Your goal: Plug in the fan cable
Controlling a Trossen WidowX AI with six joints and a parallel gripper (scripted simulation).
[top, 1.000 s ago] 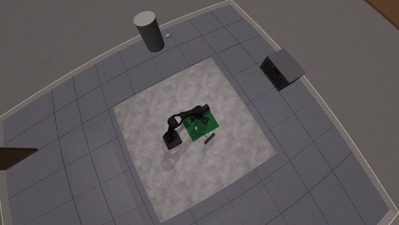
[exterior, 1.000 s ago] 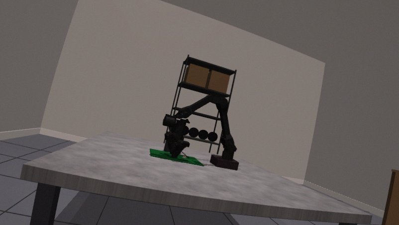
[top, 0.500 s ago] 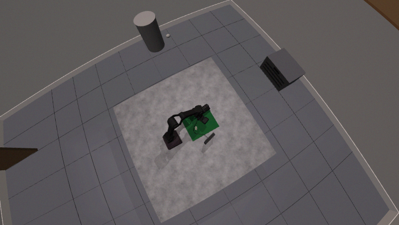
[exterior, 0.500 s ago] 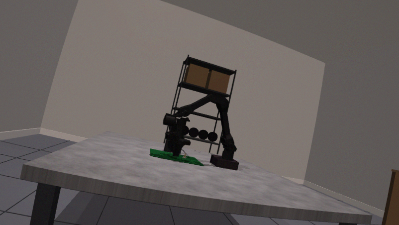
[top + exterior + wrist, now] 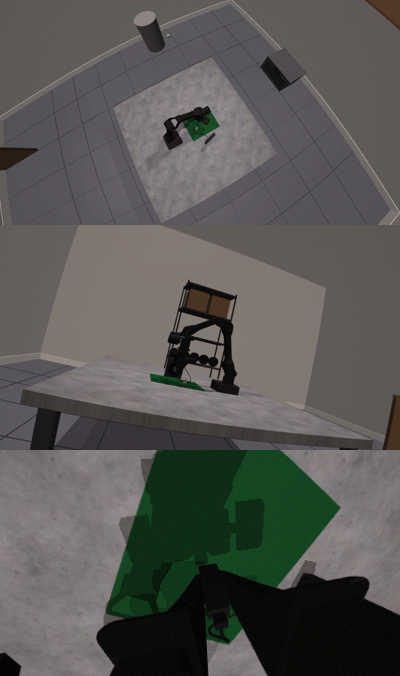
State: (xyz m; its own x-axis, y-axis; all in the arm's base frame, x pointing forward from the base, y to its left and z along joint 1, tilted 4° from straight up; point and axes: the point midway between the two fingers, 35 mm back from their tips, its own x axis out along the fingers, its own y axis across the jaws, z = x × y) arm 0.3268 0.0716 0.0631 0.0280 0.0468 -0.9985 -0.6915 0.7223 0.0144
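Right now my gripper tip is 50 mm past the white four-pin header, 60 mm to the left of it and 70 mm above it. Round my gripper tip: black fan 20 mm ahead, 200 mm to the right, 10 mm below; black plug 10 mm behind, 10 mm to the right, 10 mm above; green board 30 mm to the right, 80 mm below.
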